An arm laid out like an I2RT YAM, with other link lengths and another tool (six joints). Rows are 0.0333 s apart.
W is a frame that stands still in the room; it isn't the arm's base.
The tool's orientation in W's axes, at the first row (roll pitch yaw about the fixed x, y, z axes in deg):
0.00, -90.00, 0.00
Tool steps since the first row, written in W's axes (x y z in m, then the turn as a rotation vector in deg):
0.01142, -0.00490, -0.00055, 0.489, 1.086, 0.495
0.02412, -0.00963, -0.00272, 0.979, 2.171, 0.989
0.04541, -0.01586, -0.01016, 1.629, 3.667, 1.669
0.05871, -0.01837, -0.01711, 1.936, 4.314, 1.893
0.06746, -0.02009, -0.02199, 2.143, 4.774, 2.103
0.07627, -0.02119, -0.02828, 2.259, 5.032, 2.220
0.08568, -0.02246, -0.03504, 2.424, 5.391, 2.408
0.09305, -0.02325, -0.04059, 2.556, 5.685, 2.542
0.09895, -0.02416, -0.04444, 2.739, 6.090, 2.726
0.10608, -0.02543, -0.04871, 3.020, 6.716, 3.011
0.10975, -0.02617, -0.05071, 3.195, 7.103, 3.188
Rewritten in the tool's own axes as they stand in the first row. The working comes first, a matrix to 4 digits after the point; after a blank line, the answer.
The tool's axes in the first row as the columns of a matrix, in W's axes (used below as rounded here):
0.0000, 0.0000, -1.0000
0.0000, 1.0000, 0.0000
1.0000, 0.0000, 0.0000

-0.00055, -0.00490, -0.01142, 0.495, 1.086, -0.489
-0.00272, -0.00963, -0.02412, 0.989, 2.171, -0.979
-0.01016, -0.01586, -0.04541, 1.669, 3.667, -1.629
-0.01711, -0.01837, -0.05871, 1.893, 4.314, -1.936
-0.02199, -0.02009, -0.06746, 2.103, 4.774, -2.143
-0.02828, -0.02119, -0.07627, 2.220, 5.032, -2.259
-0.03504, -0.02246, -0.08568, 2.408, 5.391, -2.424
-0.04059, -0.02325, -0.09305, 2.542, 5.685, -2.556
-0.04444, -0.02416, -0.09895, 2.726, 6.090, -2.739
-0.04871, -0.02543, -0.10608, 3.011, 6.716, -3.020
-0.05071, -0.02617, -0.10975, 3.188, 7.103, -3.195

